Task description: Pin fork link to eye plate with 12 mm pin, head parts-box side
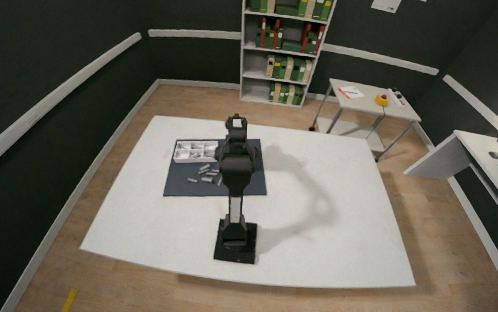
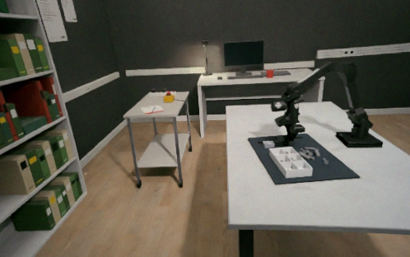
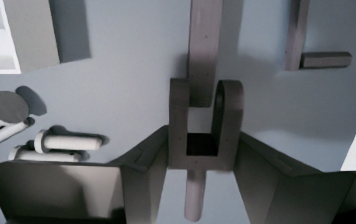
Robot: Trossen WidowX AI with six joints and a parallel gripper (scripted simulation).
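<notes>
Right now my hand is 40 mm short of the eye plate, 10 mm to the right of it and 50 mm above it. The rest, counted from my hand: dark blue mat 100 mm to the left, 70 mm below; then grey block 110 mm ahead, 30 mm to the left, 50 mm below; then pin 50 mm behind, 90 mm to the left, 60 mm below.
</notes>
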